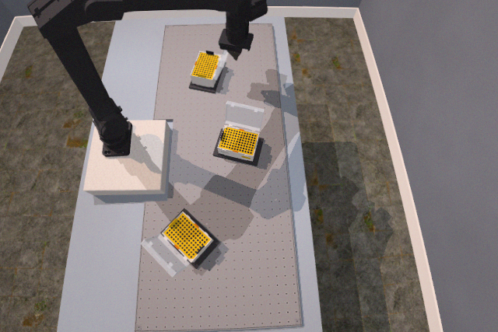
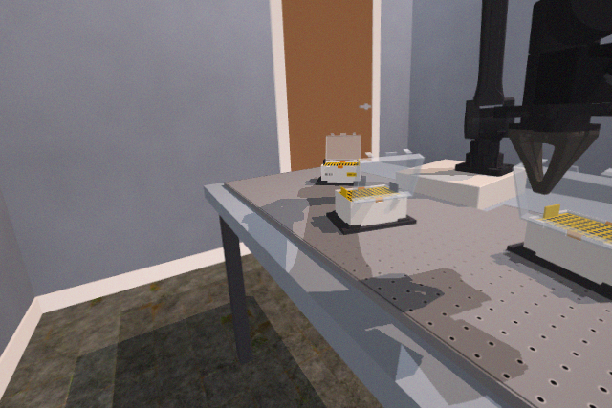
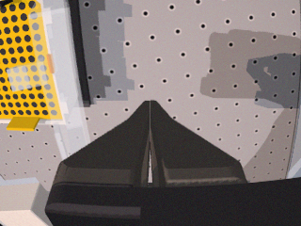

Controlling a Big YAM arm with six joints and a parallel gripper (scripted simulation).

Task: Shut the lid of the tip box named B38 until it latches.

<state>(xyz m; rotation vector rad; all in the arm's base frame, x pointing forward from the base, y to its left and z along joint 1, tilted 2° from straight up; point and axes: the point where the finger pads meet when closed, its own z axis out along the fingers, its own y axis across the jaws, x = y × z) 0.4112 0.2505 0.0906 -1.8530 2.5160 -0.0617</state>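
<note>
Right now the yellow tip rack is 110 mm behind my hand, 70 mm below it and 30 mm to the left of it. Round my hand: tip box (270 mm to the right, 60 mm below, 10 mm behind); clear lid (220 mm to the right, 30 mm below, 10 mm ahead).
</note>
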